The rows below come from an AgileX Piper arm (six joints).
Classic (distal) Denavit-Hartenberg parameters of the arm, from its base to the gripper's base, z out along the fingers. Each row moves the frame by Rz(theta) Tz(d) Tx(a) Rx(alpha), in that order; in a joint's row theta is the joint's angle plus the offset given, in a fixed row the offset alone. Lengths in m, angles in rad.
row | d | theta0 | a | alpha
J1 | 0.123 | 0 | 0 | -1.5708
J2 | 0 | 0.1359 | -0.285 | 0
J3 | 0 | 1.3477 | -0.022 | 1.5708
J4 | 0.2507 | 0 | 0 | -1.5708
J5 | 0 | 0 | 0 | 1.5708
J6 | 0.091 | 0 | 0 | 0
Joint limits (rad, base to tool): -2.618..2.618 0..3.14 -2.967..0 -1.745..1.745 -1.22..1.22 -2.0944..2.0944
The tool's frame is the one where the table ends.
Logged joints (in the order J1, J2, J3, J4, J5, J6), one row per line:
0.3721 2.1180 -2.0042 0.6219 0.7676 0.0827
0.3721 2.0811 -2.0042 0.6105 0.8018 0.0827
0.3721 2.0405 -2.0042 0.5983 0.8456 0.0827
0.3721 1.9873 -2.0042 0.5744 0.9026 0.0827
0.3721 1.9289 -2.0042 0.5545 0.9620 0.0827
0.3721 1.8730 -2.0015 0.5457 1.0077 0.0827
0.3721 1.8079 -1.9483 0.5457 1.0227 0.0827
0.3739 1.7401 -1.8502 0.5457 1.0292 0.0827
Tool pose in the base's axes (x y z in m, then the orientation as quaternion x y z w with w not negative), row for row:
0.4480 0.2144 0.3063 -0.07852 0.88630 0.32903 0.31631
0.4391 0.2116 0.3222 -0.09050 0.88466 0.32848 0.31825
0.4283 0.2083 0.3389 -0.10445 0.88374 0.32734 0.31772
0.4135 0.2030 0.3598 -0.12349 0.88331 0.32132 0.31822
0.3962 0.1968 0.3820 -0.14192 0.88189 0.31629 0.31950
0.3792 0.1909 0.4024 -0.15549 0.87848 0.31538 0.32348
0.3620 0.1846 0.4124 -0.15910 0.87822 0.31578 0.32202
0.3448 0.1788 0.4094 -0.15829 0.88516 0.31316 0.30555
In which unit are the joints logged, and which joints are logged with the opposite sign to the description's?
The joints are logged in radians. Opposite sign: J6.
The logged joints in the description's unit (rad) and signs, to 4 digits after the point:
0.3721 2.1180 -2.0042 0.6219 0.7676 -0.0827
0.3721 2.0811 -2.0042 0.6105 0.8018 -0.0827
0.3721 2.0405 -2.0042 0.5983 0.8456 -0.0827
0.3721 1.9873 -2.0042 0.5744 0.9026 -0.0827
0.3721 1.9289 -2.0042 0.5545 0.9620 -0.0827
0.3721 1.8730 -2.0015 0.5457 1.0077 -0.0827
0.3721 1.8079 -1.9483 0.5457 1.0227 -0.0827
0.3739 1.7401 -1.8502 0.5457 1.0292 -0.0827

